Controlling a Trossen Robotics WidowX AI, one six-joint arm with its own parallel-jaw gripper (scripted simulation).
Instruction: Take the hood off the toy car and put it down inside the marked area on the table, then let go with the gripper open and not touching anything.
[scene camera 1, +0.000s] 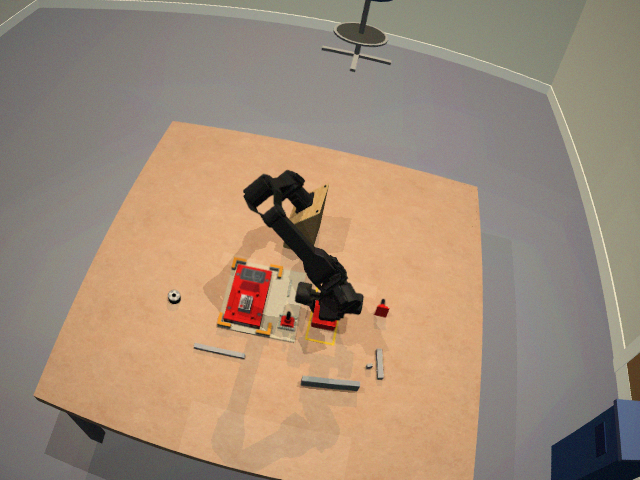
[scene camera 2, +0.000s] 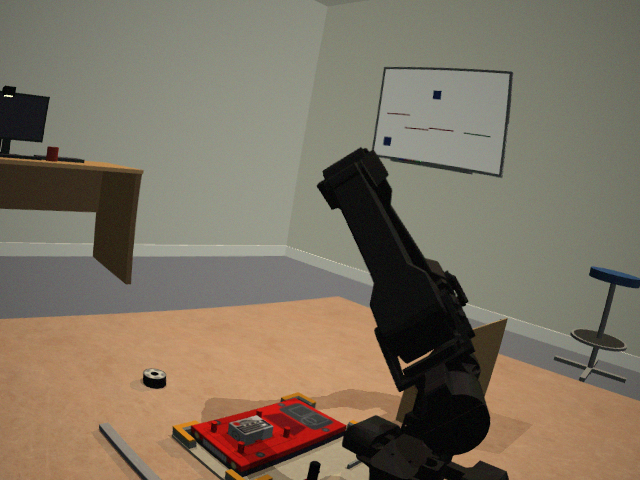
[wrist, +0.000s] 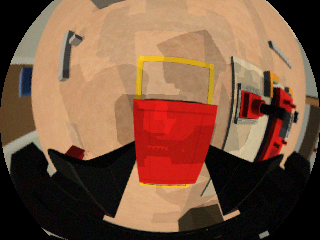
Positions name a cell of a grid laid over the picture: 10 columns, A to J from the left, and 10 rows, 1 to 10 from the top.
My gripper (wrist: F7) is 0.10 m from the lens. A hood (wrist: F6) is 0.08 m from the lens.
